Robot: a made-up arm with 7 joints. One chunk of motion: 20 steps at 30 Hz.
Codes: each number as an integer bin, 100 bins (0 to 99) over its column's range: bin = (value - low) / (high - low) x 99, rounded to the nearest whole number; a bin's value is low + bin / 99 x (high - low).
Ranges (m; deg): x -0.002..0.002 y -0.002..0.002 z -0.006..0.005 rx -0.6..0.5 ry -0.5..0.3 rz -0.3..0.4
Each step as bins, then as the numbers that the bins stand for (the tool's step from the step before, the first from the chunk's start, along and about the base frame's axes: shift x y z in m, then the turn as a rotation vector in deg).
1 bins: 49 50 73 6 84 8
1 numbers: -0.00002 0.00002 0.00211 -0.533 0.179 -0.243
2 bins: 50 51 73 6 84 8
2 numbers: 0.00002 0.00006 0.00211 -0.533 0.179 -0.243
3 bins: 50 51 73 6 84 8
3 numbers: 0.00002 0.00006 0.00211 -0.533 0.179 -0.243
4 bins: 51 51 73 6 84 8
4 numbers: 0.00006 0.00006 0.00211 -0.533 0.179 -0.243
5 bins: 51 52 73 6 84 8
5 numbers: 0.00006 0.00010 0.00211 -0.533 0.179 -0.243
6 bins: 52 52 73 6 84 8
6 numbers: 0.00010 0.00010 0.00211 -0.533 0.179 -0.243
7 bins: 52 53 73 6 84 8
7 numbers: 0.00010 0.00014 0.00211 -0.533 0.179 -0.243
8 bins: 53 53 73 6 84 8
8 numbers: 0.00014 0.00014 0.00211 -0.533 0.179 -0.243
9 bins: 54 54 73 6 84 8
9 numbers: 0.00018 0.00018 0.00211 -0.533 0.179 -0.243
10 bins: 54 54 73 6 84 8
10 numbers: 0.00018 0.00018 0.00211 -0.533 0.179 -0.243
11 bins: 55 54 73 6 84 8
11 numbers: 0.00022 0.00018 0.00211 -0.533 0.179 -0.243
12 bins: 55 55 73 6 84 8
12 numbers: 0.00022 0.00022 0.00211 -0.533 0.179 -0.243
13 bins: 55 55 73 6 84 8
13 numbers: 0.00022 0.00022 0.00211 -0.533 0.179 -0.243
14 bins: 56 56 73 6 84 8
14 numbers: 0.00026 0.00026 0.00211 -0.533 0.179 -0.243
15 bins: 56 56 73 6 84 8
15 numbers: 0.00026 0.00026 0.00211 -0.533 0.179 -0.243
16 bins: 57 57 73 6 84 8
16 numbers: 0.00030 0.00030 0.00211 -0.533 0.179 -0.243
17 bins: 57 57 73 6 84 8
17 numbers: 0.00030 0.00030 0.00211 -0.533 0.179 -0.243
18 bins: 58 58 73 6 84 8
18 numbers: 0.00034 0.00034 0.00211 -0.533 0.179 -0.243
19 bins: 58 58 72 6 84 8
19 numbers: 0.00034 0.00034 0.00200 -0.533 0.179 -0.243
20 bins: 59 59 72 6 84 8
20 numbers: 0.00038 0.00038 0.00200 -0.533 0.179 -0.243
